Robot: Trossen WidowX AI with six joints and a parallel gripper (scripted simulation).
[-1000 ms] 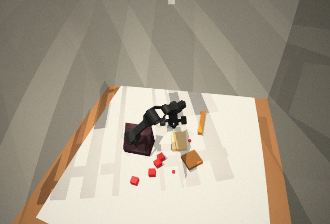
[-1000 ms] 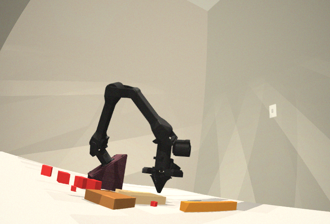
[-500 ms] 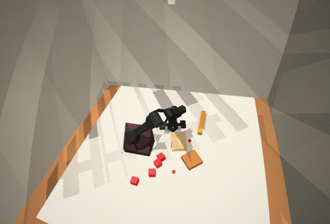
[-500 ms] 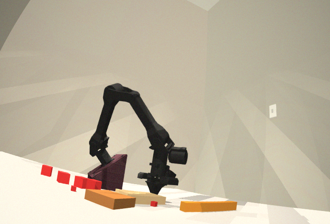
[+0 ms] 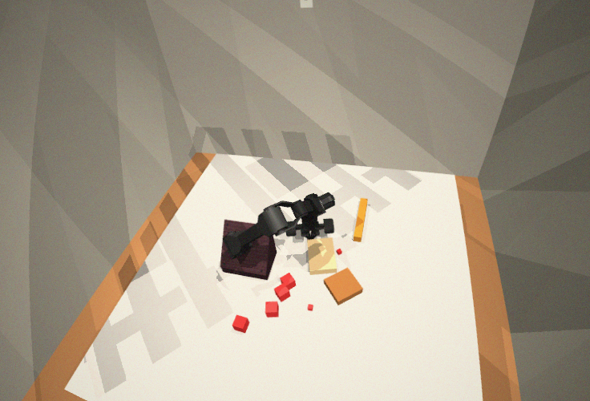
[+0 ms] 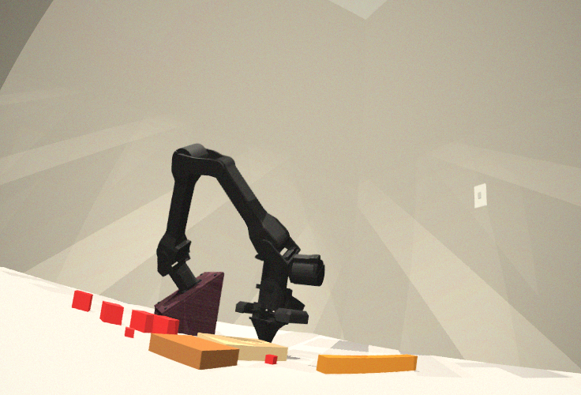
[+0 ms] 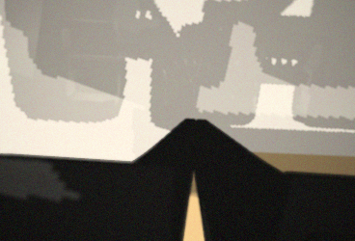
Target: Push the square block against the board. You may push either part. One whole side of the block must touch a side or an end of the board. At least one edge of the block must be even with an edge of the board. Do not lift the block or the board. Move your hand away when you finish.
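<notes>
Now: the pale yellow slab 8 cm to the right of my gripper tip, 5 cm ahead of it and 1 cm above it. Also, from my gripper tip: orange square block: 20 cm to the right, 14 cm ahead, 1 cm above; then board: 20 cm ahead, 12 cm to the left, 1 cm above.
</notes>
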